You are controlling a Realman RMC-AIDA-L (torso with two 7-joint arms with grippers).
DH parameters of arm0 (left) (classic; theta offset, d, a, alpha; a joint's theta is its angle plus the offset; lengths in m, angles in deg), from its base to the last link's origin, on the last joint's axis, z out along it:
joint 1: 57.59 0.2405 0 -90
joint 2: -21.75 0 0 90
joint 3: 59.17 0.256 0 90
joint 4: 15.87 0 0 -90
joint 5: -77.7 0.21 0 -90
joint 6: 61.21 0 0 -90
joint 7: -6.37 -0.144 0 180
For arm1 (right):
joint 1: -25.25 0.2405 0 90
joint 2: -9.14 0 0 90
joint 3: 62.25 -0.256 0 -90
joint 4: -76.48 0 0 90
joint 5: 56.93 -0.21 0 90
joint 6: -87.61 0 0 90
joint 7: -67.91 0.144 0 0
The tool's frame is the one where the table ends.
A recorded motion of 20 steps. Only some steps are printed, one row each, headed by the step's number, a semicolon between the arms.
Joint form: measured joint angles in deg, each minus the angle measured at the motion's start. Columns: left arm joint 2, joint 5, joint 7, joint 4, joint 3, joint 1, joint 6; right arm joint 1, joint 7, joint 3, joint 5, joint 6, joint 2, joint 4.
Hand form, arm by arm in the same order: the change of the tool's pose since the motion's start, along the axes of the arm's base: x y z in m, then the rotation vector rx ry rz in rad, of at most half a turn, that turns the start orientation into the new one. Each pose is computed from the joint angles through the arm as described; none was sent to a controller.
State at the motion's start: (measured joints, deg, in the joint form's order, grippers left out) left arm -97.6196 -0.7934 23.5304 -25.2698 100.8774 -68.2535 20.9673; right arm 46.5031 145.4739 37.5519 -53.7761 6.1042 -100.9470 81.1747
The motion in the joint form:
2: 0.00 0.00 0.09 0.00 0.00 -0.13 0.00; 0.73 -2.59 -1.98 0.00 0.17 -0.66 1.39
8: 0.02 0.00 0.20 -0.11 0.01 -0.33 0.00; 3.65 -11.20 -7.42 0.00 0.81 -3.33 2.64
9: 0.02 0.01 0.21 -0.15 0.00 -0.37 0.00; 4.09 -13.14 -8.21 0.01 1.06 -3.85 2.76
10: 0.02 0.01 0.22 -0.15 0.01 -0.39 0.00; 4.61 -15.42 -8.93 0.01 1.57 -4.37 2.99
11: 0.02 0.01 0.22 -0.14 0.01 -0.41 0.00; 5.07 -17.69 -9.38 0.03 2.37 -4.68 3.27
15: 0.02 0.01 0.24 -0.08 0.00 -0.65 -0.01; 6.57 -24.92 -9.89 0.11 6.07 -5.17 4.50
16: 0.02 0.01 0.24 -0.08 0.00 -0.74 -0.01; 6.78 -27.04 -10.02 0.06 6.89 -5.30 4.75
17: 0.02 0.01 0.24 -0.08 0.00 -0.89 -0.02; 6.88 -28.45 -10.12 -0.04 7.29 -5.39 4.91
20: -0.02 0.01 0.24 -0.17 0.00 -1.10 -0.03; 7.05 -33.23 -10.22 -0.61 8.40 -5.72 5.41
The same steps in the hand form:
2: 0.0005 0.0008 0.0000 -0.0001 -0.0016 -0.0024; -0.0099 0.0088 0.0007 0.0487 -0.0125 0.0301
8: 0.0016 0.0022 -0.0002 -0.0002 -0.0049 -0.0066; -0.0339 0.0295 -0.0041 0.1752 -0.0691 0.0779
9: 0.0019 0.0025 -0.0003 -0.0002 -0.0058 -0.0076; -0.0373 0.0321 -0.0060 0.1958 -0.0872 0.0821
10: 0.0019 0.0027 -0.0003 -0.0004 -0.0059 -0.0080; -0.0412 0.0356 -0.0081 0.2168 -0.1119 0.0864
11: 0.0020 0.0028 -0.0003 -0.0004 -0.0058 -0.0083; -0.0439 0.0392 -0.0097 0.2332 -0.1429 0.0885
15: 0.0027 0.0043 -0.0001 -0.0004 -0.0051 -0.0120; -0.0515 0.0524 -0.0144 0.2685 -0.2600 0.0934
16: 0.0031 0.0049 -0.0001 -0.0004 -0.0051 -0.0136; -0.0524 0.0546 -0.0154 0.2797 -0.2937 0.0928
17: 0.0037 0.0059 -0.0001 -0.0005 -0.0051 -0.0160; -0.0529 0.0558 -0.0157 0.2891 -0.3147 0.0929
20: 0.0050 0.0073 -0.0007 -0.0008 -0.0073 -0.0200; -0.0543 0.0585 -0.0172 0.3204 -0.3845 0.0929

